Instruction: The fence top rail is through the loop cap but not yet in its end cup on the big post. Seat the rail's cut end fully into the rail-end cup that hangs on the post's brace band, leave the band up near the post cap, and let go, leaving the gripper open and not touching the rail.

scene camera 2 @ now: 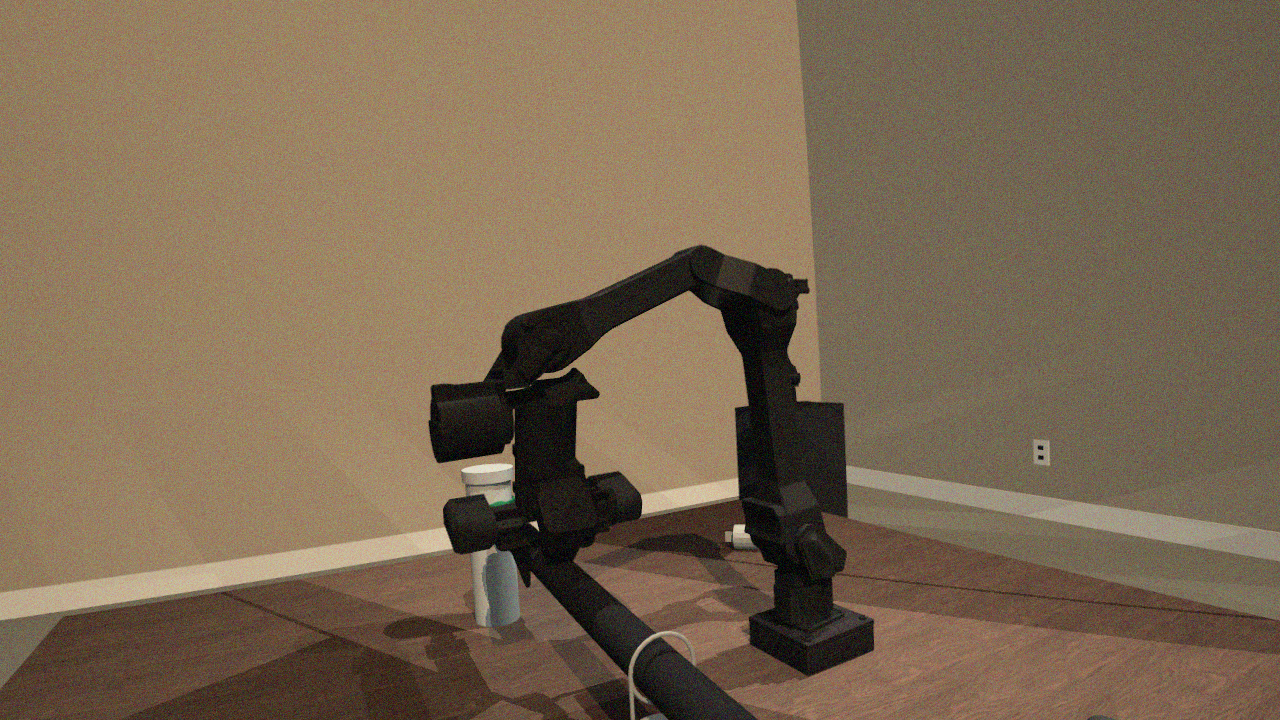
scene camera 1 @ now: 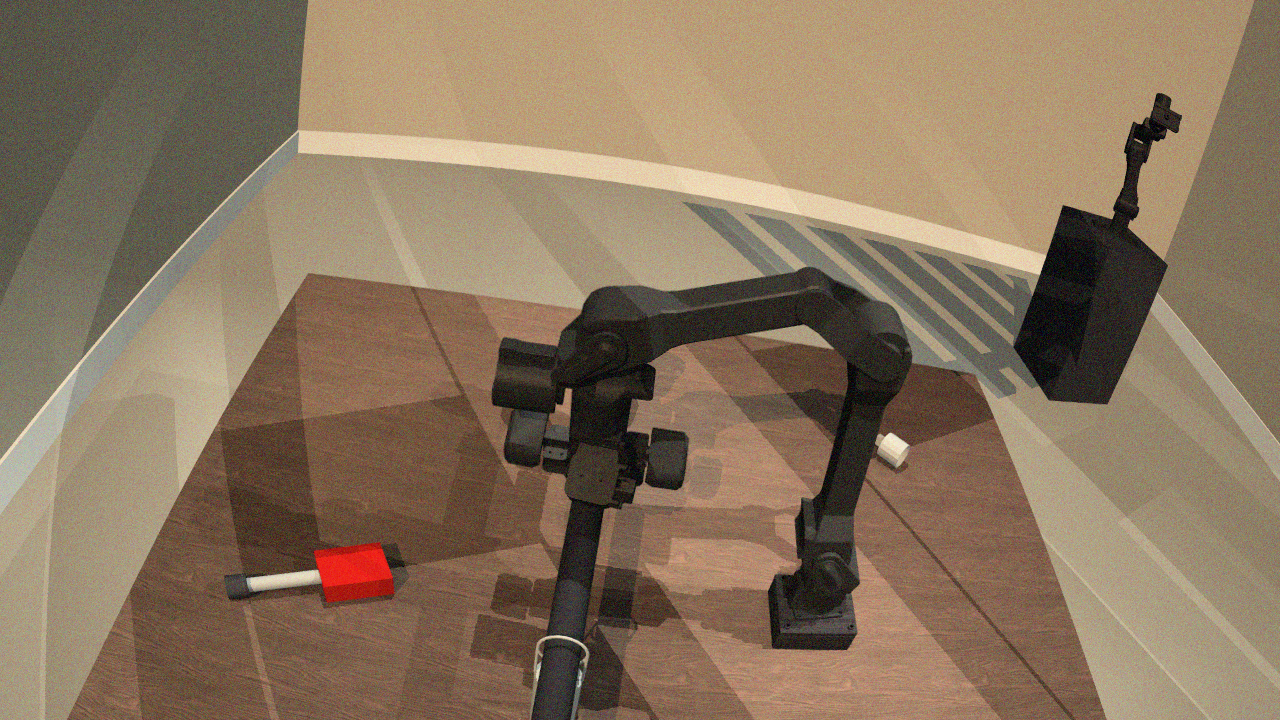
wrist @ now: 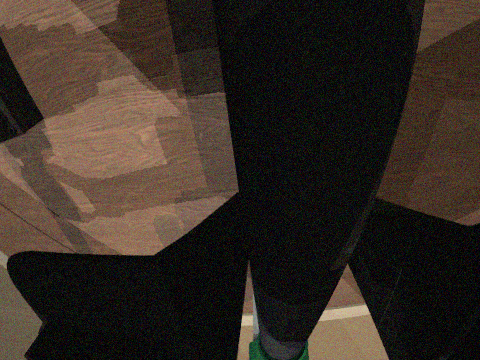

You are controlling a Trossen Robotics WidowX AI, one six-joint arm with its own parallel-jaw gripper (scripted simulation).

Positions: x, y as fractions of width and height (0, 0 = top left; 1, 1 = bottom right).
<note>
In view: my gripper (scene camera 2: 0.43, 0.81), a top rail (scene camera 2: 0.48, 0.87), a white fitting (scene camera 1: 0.70, 0.62) and a red-headed mallet (scene camera 1: 0.28, 0.79).
The top rail is seen too in the wrist view (wrist: 0.66, 0.28). My gripper also shows in scene camera 1 (scene camera 1: 0.46, 0.68) and in the wrist view (wrist: 0.60, 0.55). The wrist view misses the white fitting, which is hidden by my gripper.
</note>
